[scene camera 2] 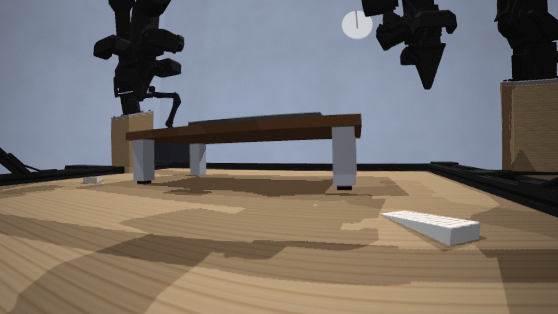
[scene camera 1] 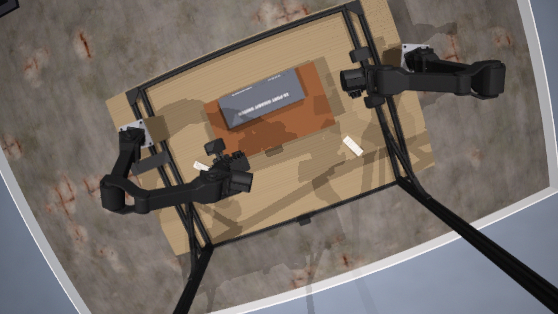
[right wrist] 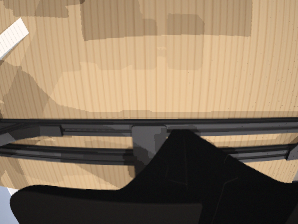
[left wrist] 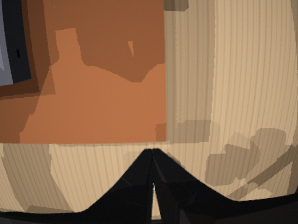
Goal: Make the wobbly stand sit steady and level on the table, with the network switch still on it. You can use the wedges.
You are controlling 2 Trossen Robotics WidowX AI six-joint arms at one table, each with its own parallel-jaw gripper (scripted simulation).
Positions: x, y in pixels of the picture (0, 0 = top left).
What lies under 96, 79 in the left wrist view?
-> A brown stand.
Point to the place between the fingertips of my left gripper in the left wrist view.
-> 151, 155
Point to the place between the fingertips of my left gripper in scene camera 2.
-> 140, 101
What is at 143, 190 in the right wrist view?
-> My right gripper.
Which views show the brown stand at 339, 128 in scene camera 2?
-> Scene camera 2, scene camera 1 and the left wrist view only.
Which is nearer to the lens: the brown stand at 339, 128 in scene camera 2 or the white wedge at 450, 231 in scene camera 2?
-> The white wedge.
